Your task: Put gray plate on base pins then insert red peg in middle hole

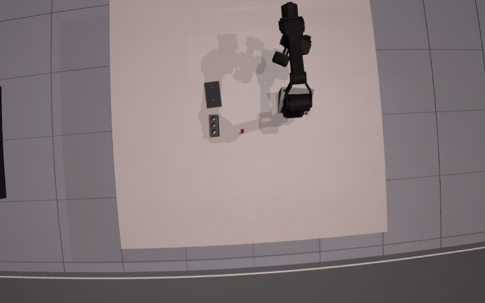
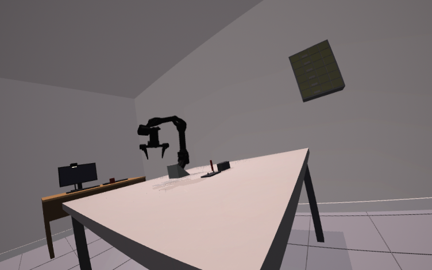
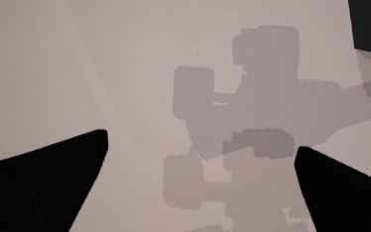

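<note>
Right now the gray plate is 310 mm ahead of my gripper tip, 310 mm to the left of it and 130 mm below it. The rest, counted from my gripper tip: red peg 190 mm ahead, 340 mm to the left, 130 mm below; then dark flat base 320 mm ahead, 160 mm to the left, 160 mm below.
</note>
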